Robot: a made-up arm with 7 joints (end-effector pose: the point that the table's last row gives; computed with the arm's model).
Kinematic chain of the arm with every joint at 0, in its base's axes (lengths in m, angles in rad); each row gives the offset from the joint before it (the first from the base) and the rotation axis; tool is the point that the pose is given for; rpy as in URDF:
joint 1: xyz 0 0 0.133 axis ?
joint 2: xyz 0 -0.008 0.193 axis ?
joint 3: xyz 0 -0.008 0.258 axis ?
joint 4: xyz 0 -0.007 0.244 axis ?
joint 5: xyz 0 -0.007 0.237 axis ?
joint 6: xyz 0 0 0.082 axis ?
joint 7: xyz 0 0 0.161 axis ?
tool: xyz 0 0 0 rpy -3.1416 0 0
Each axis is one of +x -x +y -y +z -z.
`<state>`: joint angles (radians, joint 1 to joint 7).
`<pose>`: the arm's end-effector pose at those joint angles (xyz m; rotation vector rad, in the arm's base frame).
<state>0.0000 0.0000 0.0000 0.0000 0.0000 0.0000 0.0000</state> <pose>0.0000 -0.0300 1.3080 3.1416 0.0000 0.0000</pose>
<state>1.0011 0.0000 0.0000 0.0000 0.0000 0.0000 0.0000</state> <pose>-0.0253 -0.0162 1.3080 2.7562 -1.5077 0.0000</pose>
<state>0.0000 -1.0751 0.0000 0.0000 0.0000 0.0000 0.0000</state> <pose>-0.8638 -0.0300 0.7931 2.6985 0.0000 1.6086</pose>
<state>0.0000 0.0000 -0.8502 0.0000 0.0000 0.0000 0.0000</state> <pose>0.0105 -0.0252 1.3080 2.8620 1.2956 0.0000</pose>
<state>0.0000 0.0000 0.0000 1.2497 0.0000 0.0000 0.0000</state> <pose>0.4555 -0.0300 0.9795 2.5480 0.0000 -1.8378</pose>
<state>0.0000 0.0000 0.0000 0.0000 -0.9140 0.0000 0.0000</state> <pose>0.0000 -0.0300 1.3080 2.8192 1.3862 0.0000</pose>
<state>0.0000 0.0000 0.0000 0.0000 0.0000 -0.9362 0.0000</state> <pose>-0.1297 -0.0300 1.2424 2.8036 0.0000 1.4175</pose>
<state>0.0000 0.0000 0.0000 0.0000 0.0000 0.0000 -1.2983</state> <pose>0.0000 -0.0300 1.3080 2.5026 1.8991 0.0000</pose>
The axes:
joint 1: -z
joint 2: +y
joint 3: -z
joint 4: +y
joint 5: -z
joint 6: +y
joint 7: -z

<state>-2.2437 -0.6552 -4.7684 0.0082 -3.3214 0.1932 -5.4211</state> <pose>0.3749 -0.4855 1.0897 -0.0206 -2.7058 -0.9347</pose>
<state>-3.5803 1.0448 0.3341 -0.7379 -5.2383 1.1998 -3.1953</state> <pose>-0.5817 -0.1770 0.9463 2.2238 -1.2442 1.5789</pose>
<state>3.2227 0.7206 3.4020 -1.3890 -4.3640 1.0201 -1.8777</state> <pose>-0.6700 0.0366 0.4408 -0.9206 -0.7953 -2.5685</pose>
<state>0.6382 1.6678 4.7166 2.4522 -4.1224 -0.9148 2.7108</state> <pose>0.2311 0.0713 0.4036 2.4003 -1.4684 1.1018</pose>
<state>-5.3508 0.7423 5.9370 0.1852 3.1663 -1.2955 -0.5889</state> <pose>0.4609 -0.5513 0.7943 0.1606 -1.0249 -1.2706</pose>
